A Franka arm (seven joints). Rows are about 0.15 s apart.
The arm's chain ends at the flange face. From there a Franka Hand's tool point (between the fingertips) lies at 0.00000 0.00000 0.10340 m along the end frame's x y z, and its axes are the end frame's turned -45 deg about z.
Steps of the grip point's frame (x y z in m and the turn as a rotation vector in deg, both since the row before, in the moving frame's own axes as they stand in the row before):
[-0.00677 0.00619 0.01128 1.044 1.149 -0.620]
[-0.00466 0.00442 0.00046 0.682 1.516 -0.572]
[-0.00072 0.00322 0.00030 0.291 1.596 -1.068]
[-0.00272 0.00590 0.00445 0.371 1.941 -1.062]
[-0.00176 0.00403 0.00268 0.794 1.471 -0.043]
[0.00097 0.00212 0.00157 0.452 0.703 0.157]
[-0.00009 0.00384 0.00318 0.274 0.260 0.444]
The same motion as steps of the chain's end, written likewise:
[-0.00053 0.01196 0.01132 1.551 0.074 -0.620]
[-0.00122 0.00923 0.00050 1.554 0.590 -0.572]
[0.00013 0.00521 0.00034 1.334 0.923 -1.068]
[0.00027 0.00906 0.00451 1.635 1.110 -1.062]
[0.00074 0.00698 0.00272 1.602 0.479 -0.043]
[0.00186 0.00229 0.00158 0.817 0.177 0.157]
[0.00267 0.00346 0.00318 0.378 -0.010 0.444]

